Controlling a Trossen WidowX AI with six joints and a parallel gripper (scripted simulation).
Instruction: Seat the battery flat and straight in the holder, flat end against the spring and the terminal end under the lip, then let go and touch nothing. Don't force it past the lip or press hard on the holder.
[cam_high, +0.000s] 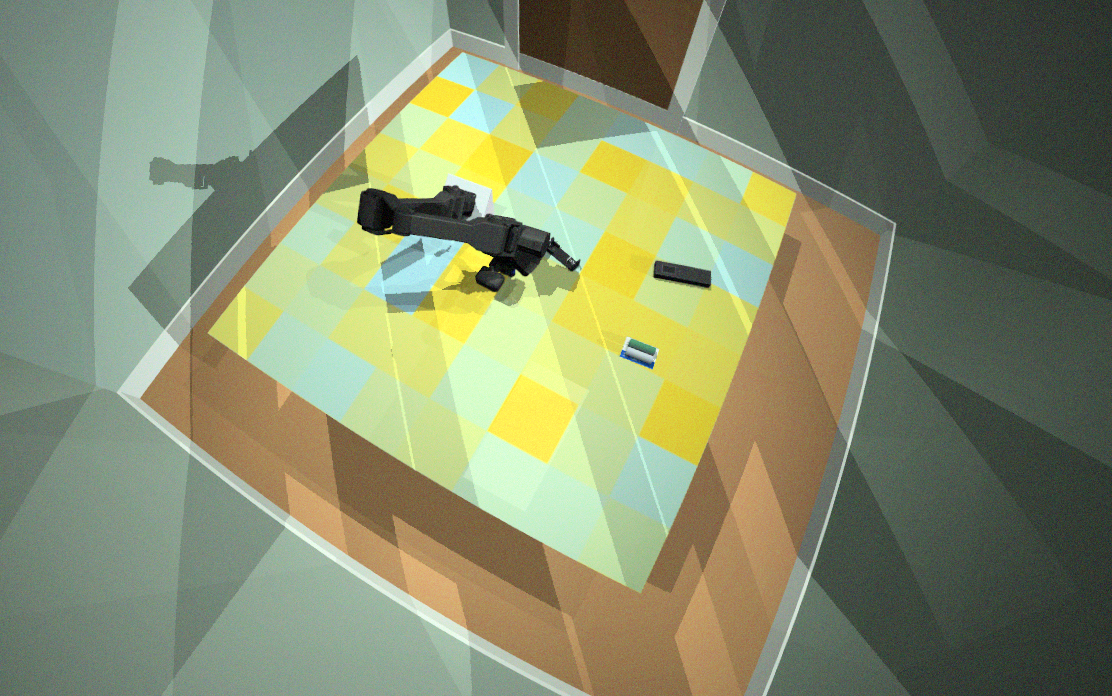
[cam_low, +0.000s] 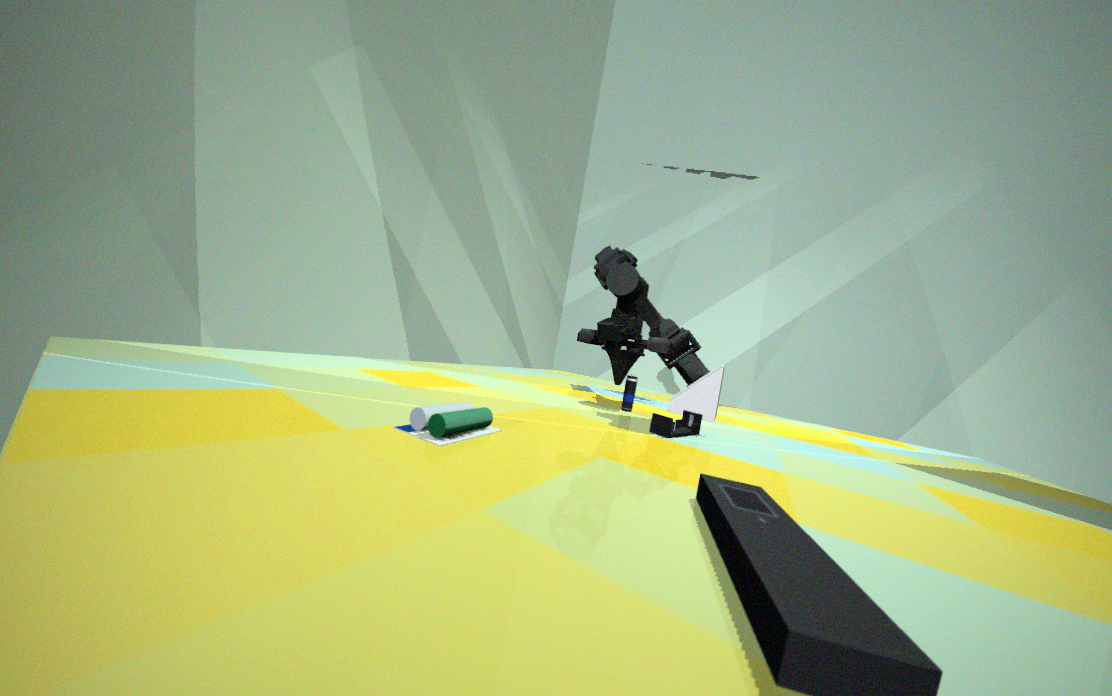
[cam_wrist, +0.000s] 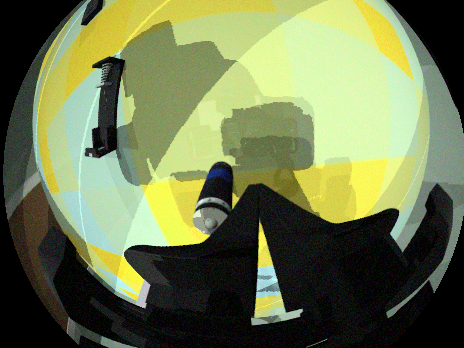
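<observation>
The battery lies 30 mm to the left of my gripper tip and 10 mm below it. Also, from my gripper tip: long black box: 430 mm ahead, 220 mm to the left, 30 mm below.
</observation>
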